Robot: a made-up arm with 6 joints.
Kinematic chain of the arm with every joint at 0, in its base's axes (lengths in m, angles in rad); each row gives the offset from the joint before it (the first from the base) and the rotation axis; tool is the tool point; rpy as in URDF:
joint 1: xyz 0 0 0.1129 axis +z
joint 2: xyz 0 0 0 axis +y
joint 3: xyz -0.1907 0 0.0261 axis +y
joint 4: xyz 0.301 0 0.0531 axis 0.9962 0 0.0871
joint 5: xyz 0 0 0 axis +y
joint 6: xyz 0.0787 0 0.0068 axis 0.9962 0 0.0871
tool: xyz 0 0 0 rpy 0 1.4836 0
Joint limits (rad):
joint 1: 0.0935..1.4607
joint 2: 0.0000..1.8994
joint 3: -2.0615..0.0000
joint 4: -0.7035..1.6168
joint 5: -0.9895..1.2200
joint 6: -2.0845..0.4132
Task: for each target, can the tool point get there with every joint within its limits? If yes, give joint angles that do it. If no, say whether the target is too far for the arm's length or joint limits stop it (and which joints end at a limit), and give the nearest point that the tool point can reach.
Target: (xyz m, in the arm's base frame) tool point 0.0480 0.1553 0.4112
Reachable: yes | joints 1.2560 0.4511 -0.9217 0.0706 0.4580 -0.9208
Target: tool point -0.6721 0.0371 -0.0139
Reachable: no: too far | nearest point -0.4564 -0.0286 0.3806 | short by 0.454 m
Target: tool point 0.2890 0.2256 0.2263
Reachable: yes | joints 0.7092 1.4219 -0.9505 0.4196 -0.5597 -0.5332
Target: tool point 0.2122 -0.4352 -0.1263
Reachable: no: joint limits stop it (at a limit: joint 1, joint 2, joint 5) | nearest point 0.1619 -0.0511 -0.0569 | short by 0.394 m
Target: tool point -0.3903 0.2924 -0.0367
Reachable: no: joint limits stop it (at a limit: joint 1, joint 2, joint 5) | nearest point -0.0479 0.2422 -0.0123 | short by 0.347 m
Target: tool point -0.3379 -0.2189 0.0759
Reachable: no: joint limits stop it (at a limit: joint 2, joint 3, joint 5) | nearest point -0.3847 -0.2492 0.3798 | short by 0.309 m
